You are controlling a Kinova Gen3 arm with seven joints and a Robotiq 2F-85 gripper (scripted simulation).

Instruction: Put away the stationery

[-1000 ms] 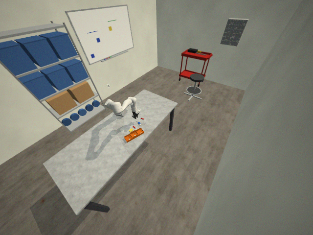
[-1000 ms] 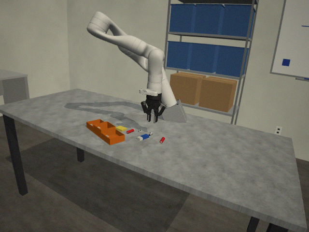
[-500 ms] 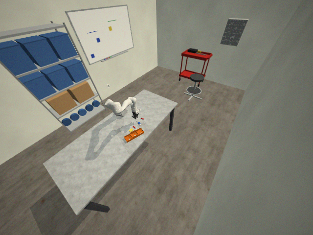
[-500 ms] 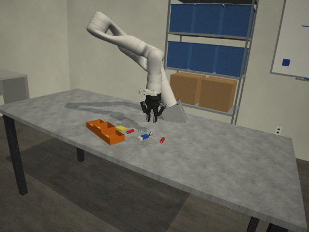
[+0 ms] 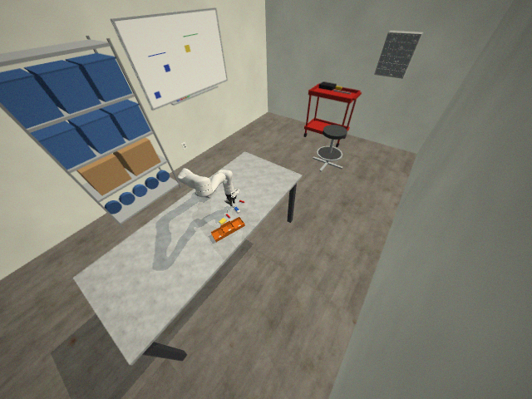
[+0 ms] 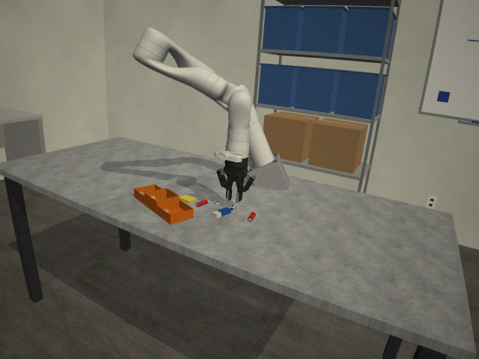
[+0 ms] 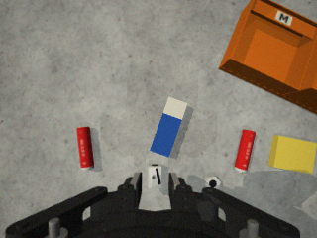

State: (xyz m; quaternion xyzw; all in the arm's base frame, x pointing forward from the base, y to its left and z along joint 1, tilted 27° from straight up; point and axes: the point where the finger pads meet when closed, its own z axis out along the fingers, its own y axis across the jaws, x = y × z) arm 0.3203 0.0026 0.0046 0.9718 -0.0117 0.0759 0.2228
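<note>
Now: hand 4 cm above the grey sharpener-like piece. From my hand the other things lie so: nut: 1 cm behind, 7 cm to the right, 4 cm below; white eraser: 6 cm ahead, 2 cm to the right, 4 cm below; yellow block: 1 cm ahead, 17 cm to the right, 4 cm below.
</note>
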